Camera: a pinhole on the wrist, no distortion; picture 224 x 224 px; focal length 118.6 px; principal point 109.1 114.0 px. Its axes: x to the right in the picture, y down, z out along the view. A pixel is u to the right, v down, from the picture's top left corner.
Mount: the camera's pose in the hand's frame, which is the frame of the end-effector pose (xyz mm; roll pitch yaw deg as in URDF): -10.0 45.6 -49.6 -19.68 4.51 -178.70
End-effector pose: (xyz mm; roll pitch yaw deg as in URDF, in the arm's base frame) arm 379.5 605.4 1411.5 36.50 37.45 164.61
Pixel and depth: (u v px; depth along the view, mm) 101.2 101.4 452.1
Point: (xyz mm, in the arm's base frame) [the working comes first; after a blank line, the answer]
In the camera's frame: -30.1 -48.0 452.1

300.2 921.1 1640.9
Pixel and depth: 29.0 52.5 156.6
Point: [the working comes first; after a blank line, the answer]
In the camera's frame: -105.8 -81.2 156.6

235.6 667.5 1480.7
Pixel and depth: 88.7 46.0 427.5
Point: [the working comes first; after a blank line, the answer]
In the camera's frame: -73.5 -245.1 427.5

149.1 829.1 1740.9
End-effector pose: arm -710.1 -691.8 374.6 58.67 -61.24 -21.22
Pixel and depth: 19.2 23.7 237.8
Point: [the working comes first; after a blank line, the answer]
In the camera's frame: -180.3 -181.1 237.8

-898.6 -768.5 621.4
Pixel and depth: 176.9 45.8 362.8
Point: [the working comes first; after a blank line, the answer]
In the camera's frame: 207.4 -208.6 362.8

-1133.9 -779.3 288.0
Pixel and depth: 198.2 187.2 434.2
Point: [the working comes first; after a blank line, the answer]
In the camera's frame: 326.2 268.0 434.2

-861.5 -1056.3 -20.8
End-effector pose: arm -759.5 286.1 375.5 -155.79 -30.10 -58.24
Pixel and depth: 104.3 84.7 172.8
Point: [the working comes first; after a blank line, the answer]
In the camera's frame: -7.0 -42.7 172.8

-710.2 258.2 256.9
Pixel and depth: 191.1 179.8 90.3
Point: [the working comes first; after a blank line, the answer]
In the camera's frame: 62.4 50.1 90.3

-763.8 361.5 338.8
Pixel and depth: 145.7 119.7 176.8
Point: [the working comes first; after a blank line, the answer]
In the camera's frame: 54.6 8.5 176.8

-714.0 338.2 259.7
